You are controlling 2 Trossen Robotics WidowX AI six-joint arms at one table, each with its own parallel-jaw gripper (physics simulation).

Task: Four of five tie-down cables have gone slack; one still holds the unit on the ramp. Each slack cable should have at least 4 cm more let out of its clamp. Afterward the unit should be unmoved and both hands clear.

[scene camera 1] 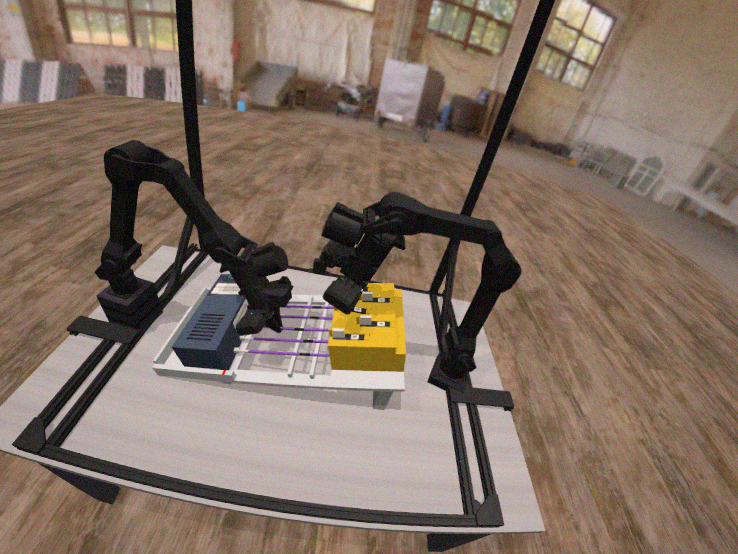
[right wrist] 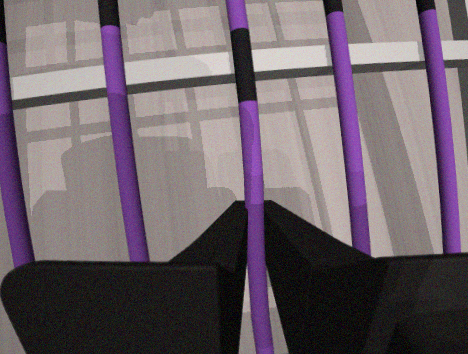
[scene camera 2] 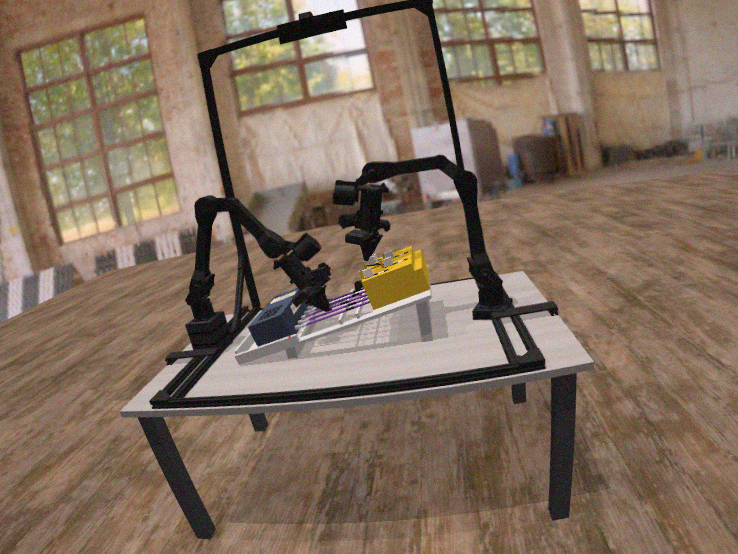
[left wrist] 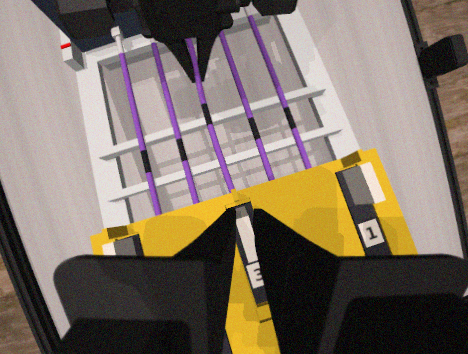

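The dark blue unit (scene camera 1: 205, 336) (scene camera 2: 273, 322) rests low on the white ramp (scene camera 1: 357, 380) (left wrist: 95, 145). Five purple cables run from it to the yellow clamp block (scene camera 1: 369, 357) (scene camera 2: 399, 290) (left wrist: 300, 200). My left gripper (scene camera 1: 355, 310) (scene camera 2: 368, 256) (left wrist: 244, 216) is shut on the lever of clamp 3 (left wrist: 245, 231), the middle one. My right gripper (scene camera 1: 277, 329) (scene camera 2: 326, 307) (left wrist: 198, 80) (right wrist: 252, 211) is shut on the middle cable (left wrist: 216, 140) (right wrist: 251, 150), between the unit and the ramp's crossbars. This cable's black band (left wrist: 206, 114) (right wrist: 243, 65) sits farther from the block than the other bands.
Clamp 1 (left wrist: 371, 233) is at the right of the block in the left wrist view. Neighbouring cables (right wrist: 122, 150) (right wrist: 347, 125) pass close on both sides of my right fingers. A red mark (scene camera 1: 224, 372) (left wrist: 65, 46) is on the ramp's side. Black posts (scene camera 1: 189, 119) (scene camera 1: 506, 107) stand behind.
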